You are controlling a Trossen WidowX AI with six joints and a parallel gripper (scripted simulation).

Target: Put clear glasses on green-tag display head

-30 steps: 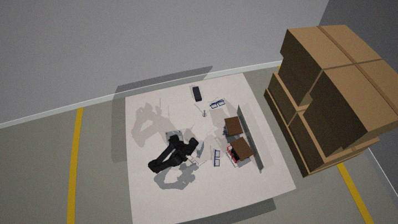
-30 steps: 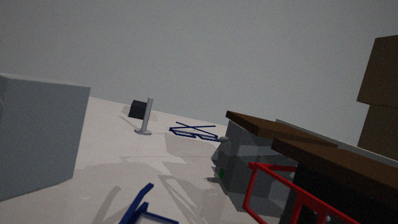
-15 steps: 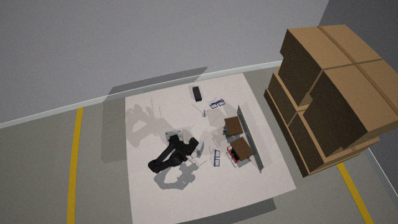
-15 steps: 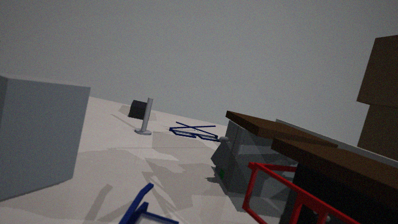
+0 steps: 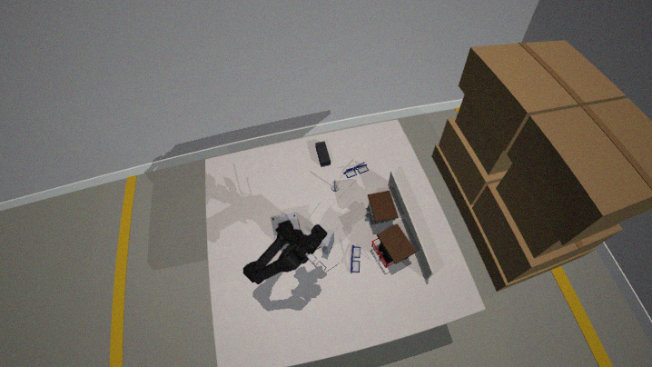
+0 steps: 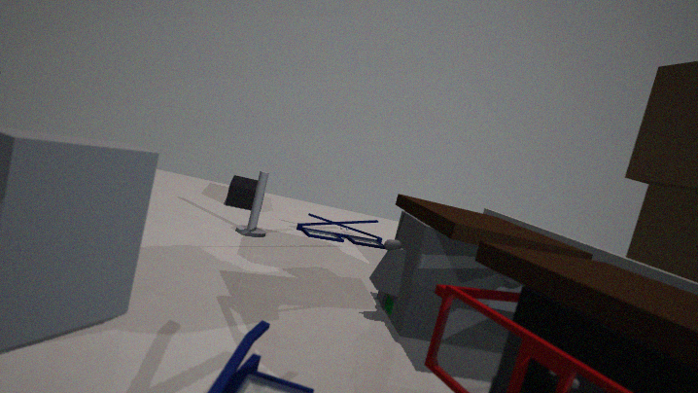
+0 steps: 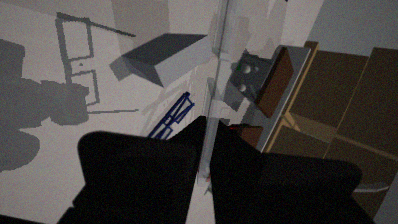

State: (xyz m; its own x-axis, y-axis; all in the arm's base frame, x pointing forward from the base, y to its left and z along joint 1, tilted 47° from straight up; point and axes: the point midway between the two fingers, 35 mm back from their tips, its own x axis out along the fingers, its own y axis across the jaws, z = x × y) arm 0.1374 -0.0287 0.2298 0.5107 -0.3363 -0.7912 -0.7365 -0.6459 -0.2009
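The grey display head lies 33 cm ahead of my gripper tip, 15 cm to the left of it and 16 cm below it. Also, from my gripper tip: small post: 17 cm ahead, 38 cm to the left, 19 cm below; then black box: 17 cm ahead, 64 cm to the left, 20 cm below; then grey block: 4 cm ahead, 5 cm to the left, 16 cm below.
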